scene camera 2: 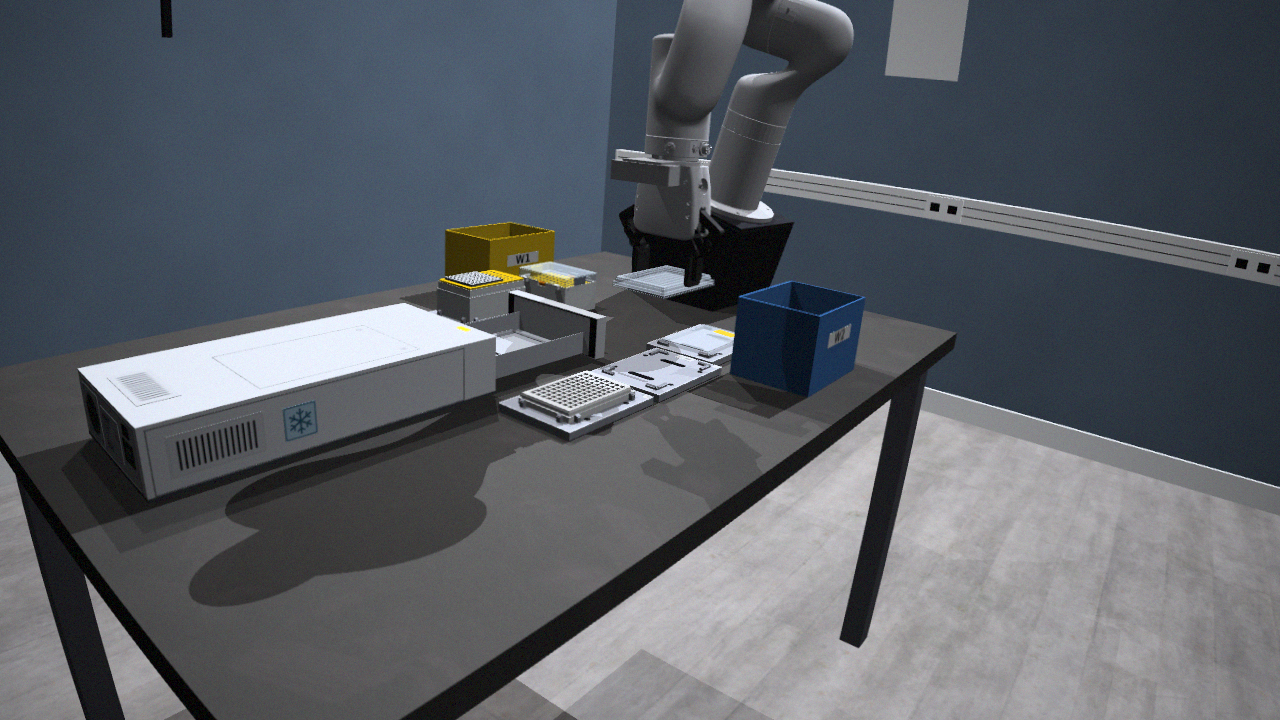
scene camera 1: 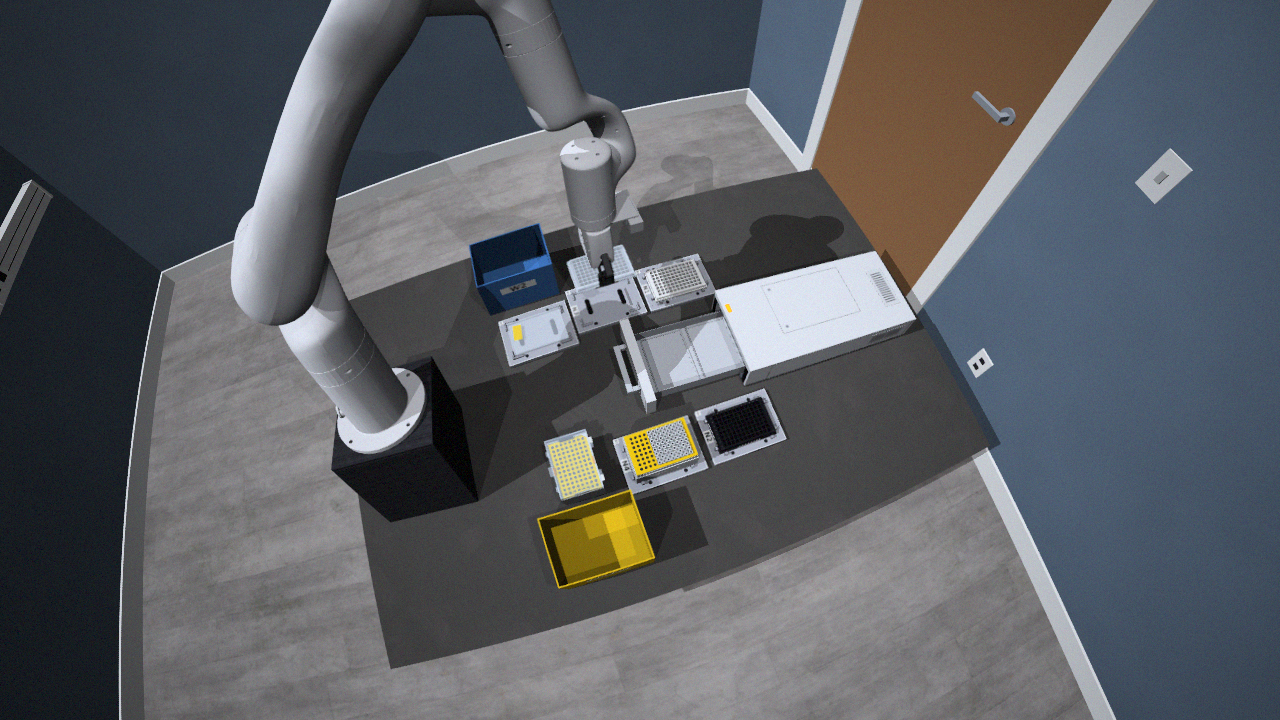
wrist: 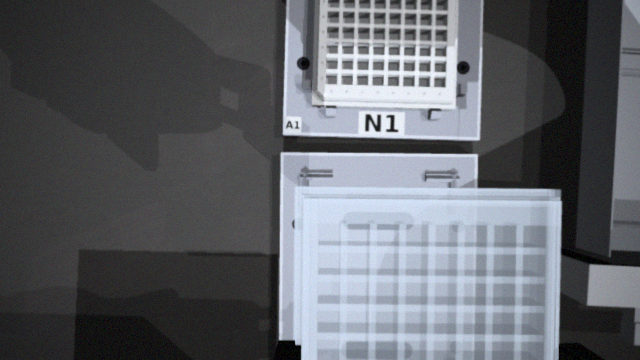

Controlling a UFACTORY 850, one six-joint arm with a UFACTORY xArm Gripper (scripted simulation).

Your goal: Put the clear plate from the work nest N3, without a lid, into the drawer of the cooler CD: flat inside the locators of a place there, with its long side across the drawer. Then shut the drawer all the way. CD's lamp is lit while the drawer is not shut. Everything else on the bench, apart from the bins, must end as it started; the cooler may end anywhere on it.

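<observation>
What I see includes my gripper, which also appears in scene camera 1. There is a clear plate, and there is a black plate too, along with a white cooler and a flat lid. I can also see a blue bin and a yellow bin.
</observation>
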